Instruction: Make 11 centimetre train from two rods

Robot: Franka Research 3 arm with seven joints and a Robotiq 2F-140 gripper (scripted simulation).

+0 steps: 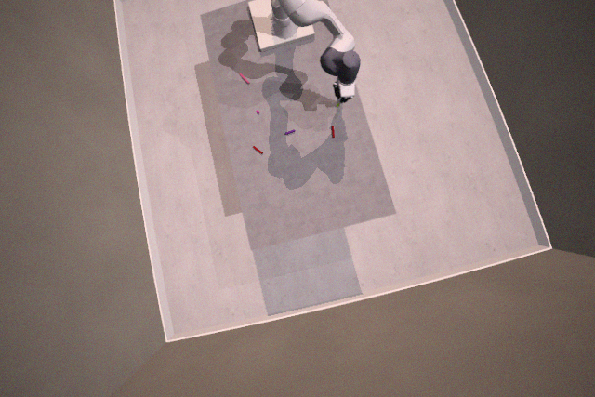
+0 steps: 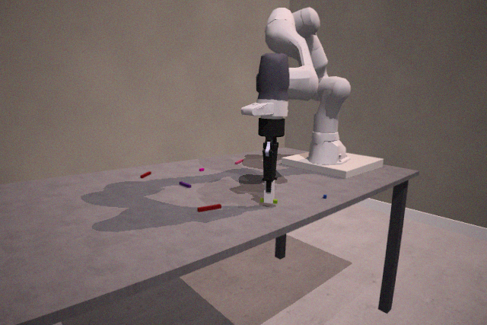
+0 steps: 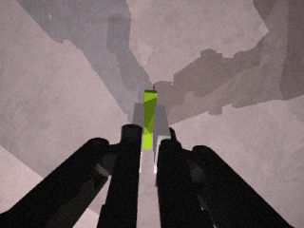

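The lime rod lies 30 mm below my hand. Also, from my hand: red rod (150 mm ahead, 90 mm to the right, 40 mm below); purple rod (80 mm ahead, 340 mm to the right, 40 mm below); blue rod (200 mm behind, 70 mm to the left, 40 mm below).
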